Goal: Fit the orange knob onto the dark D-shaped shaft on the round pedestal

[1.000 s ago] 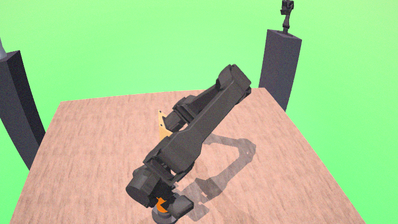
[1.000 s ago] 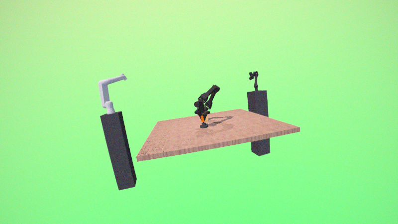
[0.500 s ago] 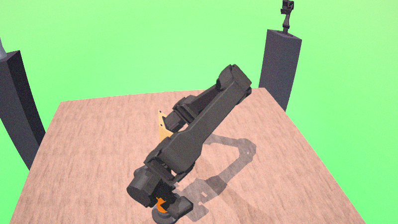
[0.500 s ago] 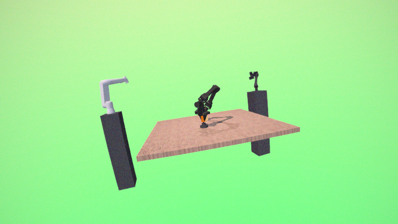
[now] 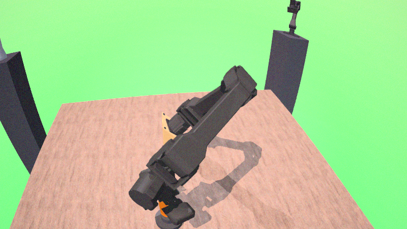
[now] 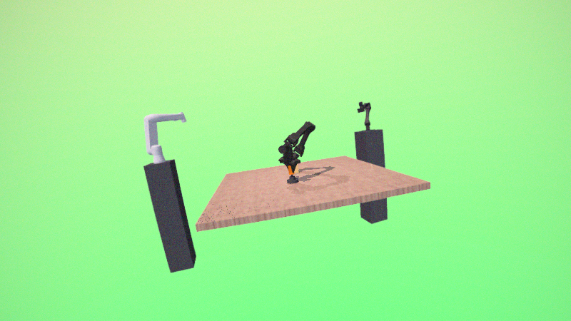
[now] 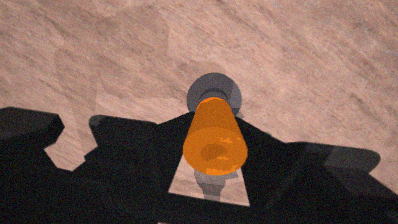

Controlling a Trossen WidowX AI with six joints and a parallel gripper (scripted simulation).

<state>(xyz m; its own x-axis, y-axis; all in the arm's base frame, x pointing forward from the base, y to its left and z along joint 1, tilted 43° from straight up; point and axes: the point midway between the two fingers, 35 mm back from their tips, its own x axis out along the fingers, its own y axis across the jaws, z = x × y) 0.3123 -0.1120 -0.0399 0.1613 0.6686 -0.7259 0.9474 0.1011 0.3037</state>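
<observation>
Right now my gripper tip is 20 mm below the orange knob. Round my gripper tip: dark round pedestal: 40 mm below.
</observation>
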